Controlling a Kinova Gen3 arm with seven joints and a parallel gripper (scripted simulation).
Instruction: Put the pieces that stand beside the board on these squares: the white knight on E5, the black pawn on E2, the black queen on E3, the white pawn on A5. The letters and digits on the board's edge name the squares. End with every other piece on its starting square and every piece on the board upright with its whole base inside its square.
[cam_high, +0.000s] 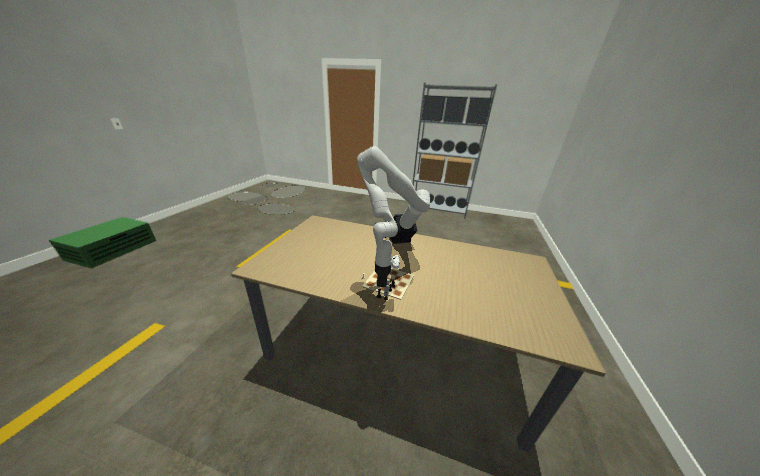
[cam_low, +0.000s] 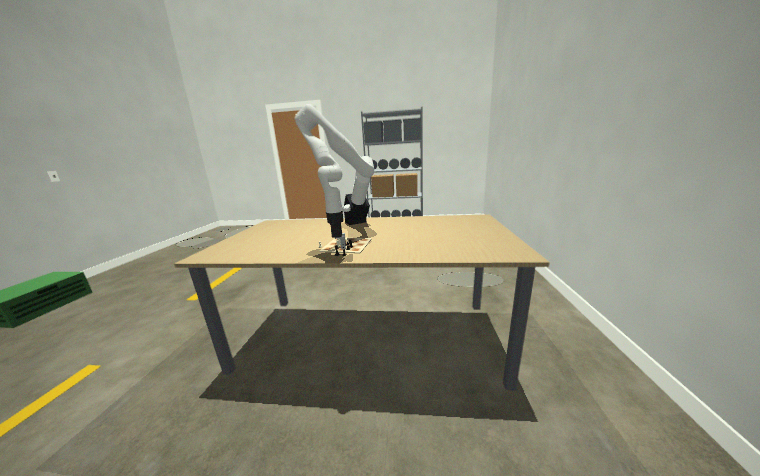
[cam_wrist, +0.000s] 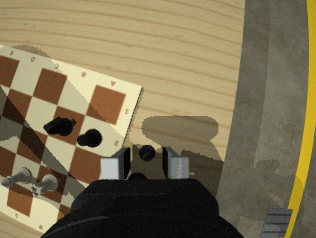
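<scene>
Right now my hand is 4 cm above the black pawn. Round my hand: chessboard (13 cm behind, 6 cm to the right, 5 cm below); then black queen (1 cm ahead, 4 cm to the right, 3 cm below); then white pawn (7 cm behind, 19 cm to the right, 4 cm below).
</scene>
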